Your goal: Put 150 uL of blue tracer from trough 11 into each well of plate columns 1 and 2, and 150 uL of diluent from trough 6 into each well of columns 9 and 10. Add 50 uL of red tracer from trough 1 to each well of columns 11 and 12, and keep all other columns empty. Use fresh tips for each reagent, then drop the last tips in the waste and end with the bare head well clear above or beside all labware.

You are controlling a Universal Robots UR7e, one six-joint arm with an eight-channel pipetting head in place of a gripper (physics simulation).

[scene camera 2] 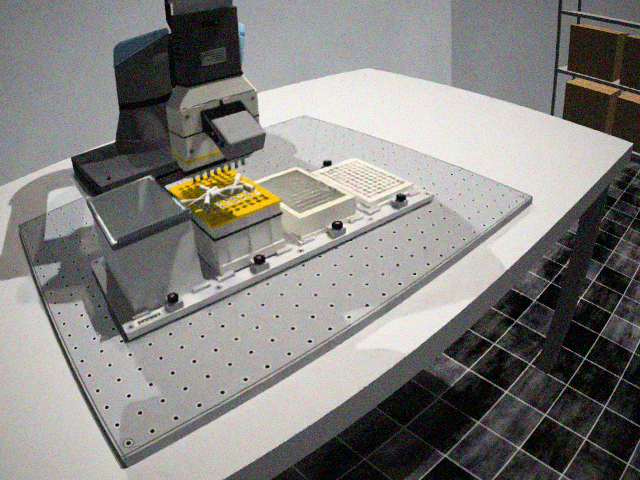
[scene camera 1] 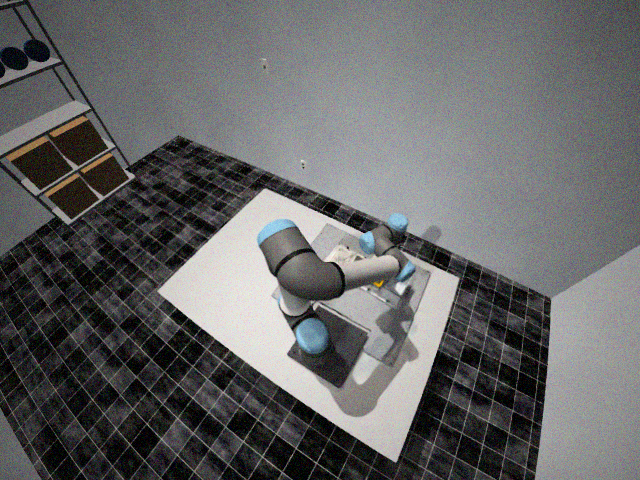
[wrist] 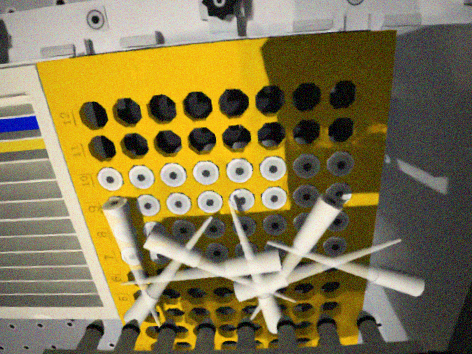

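The eight-channel head (scene camera 2: 219,170) (wrist: 247,332) has bare nozzles and hangs low over the low-numbered end of the yellow tip rack (scene camera 2: 222,219) (wrist: 150,70). In the wrist view rows 12 and 11 are empty holes, rows 10 and 9 hold tips, rows 8 and 7 show tips partly covered, and row 5 shows empty holes. Several loose tips (scene camera 2: 210,193) (wrist: 315,225) lie crisscross on the rack, some close to the nozzles. The trough reservoir (scene camera 2: 320,205) (wrist: 74,200) shows a blue strip (wrist: 17,124). The well plate (scene camera 2: 390,192) stands beyond it; its well contents cannot be made out.
The open grey waste bin (scene camera 2: 149,258) stands beside the tip rack, opposite the reservoir. Black knobs (scene camera 2: 258,260) (wrist: 219,6) line the rail along the labware. The perforated board (scene camera 2: 289,330) carries the labware on the white table (scene camera 2: 444,98) (scene camera 1: 217,289).
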